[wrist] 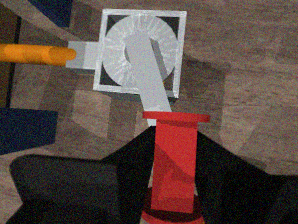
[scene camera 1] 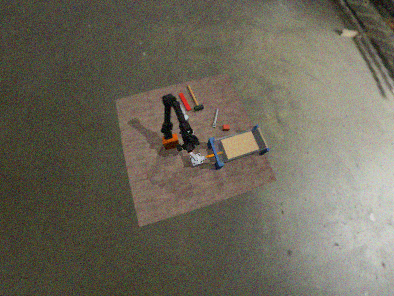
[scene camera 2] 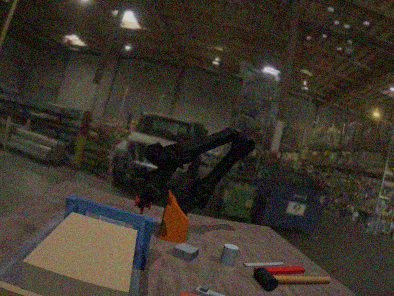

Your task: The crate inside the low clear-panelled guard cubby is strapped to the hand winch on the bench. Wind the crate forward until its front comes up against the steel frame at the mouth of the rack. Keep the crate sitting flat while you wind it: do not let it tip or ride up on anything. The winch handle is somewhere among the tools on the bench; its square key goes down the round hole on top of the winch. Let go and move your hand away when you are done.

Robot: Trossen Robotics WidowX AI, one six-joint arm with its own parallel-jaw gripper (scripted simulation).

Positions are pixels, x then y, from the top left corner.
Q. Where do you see a winch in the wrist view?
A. At 114,77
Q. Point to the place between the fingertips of my gripper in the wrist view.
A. At 171,132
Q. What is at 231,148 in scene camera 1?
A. A blue-framed cubby.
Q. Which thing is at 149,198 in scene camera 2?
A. My gripper.
